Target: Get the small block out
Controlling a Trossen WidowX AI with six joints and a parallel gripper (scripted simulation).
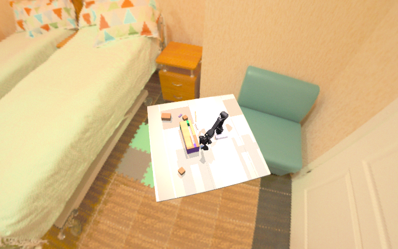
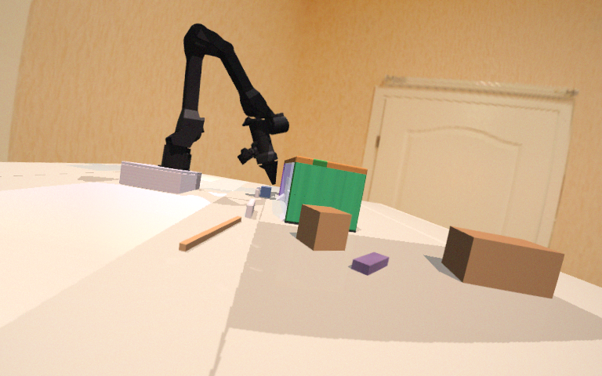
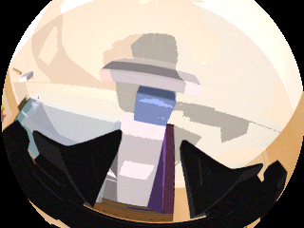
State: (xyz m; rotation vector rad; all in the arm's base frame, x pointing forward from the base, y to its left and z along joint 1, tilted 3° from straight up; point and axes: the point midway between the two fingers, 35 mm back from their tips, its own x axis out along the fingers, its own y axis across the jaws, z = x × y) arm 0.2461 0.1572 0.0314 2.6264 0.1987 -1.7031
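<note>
Right now the blue block is 20 mm behind my gripper tip, 10 mm to the right of it and 30 mm below it. Round my gripper tip: brown cube: 120 mm ahead, 460 mm to the right, 20 mm below; then long box: 70 mm ahead, 150 mm to the right, 20 mm above; then thin wooden stick: 30 mm behind, 480 mm to the right, 40 mm below.
</note>
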